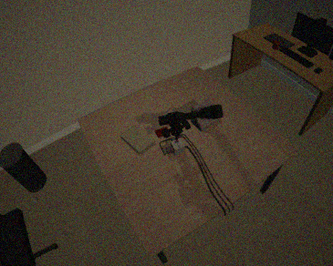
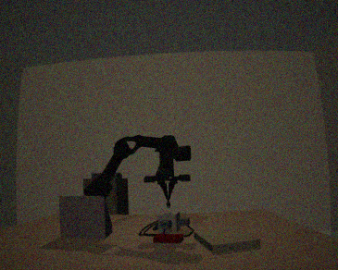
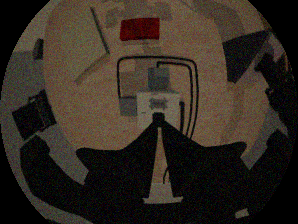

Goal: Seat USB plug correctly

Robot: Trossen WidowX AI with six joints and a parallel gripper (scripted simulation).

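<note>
Now: the dark USB plug 2 cm below my gripper tip. The rest, counted from my gripper tip: red block 19 cm to the right, 13 cm below, 1 cm behind; flat pale slab 25 cm to the right, 18 cm ahead, 12 cm below.
</note>
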